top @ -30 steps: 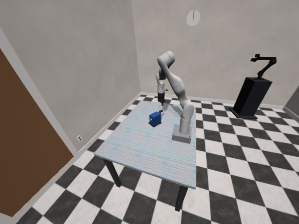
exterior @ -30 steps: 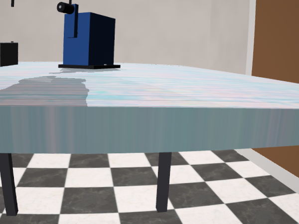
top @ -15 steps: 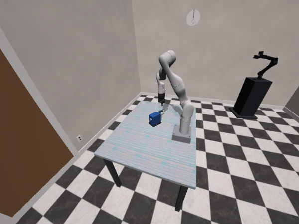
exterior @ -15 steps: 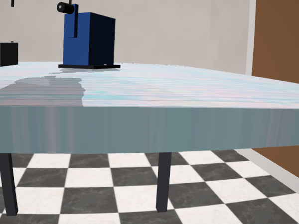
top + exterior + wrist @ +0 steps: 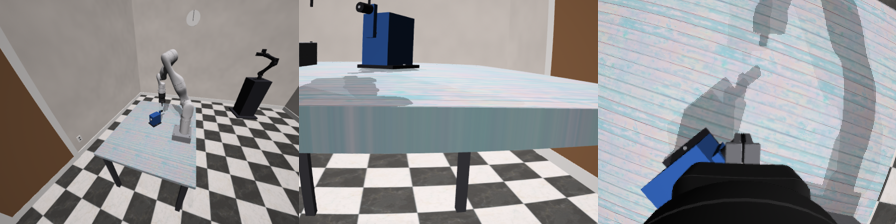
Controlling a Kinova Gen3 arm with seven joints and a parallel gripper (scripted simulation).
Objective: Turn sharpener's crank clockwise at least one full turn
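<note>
My gripper is now 80 mm above the black handle, 20 mm to the right of it and 10 mm short of it. The rest, counted from my hand: crank: 80 mm below, 30 mm to the left, 10 mm ahead.
</note>
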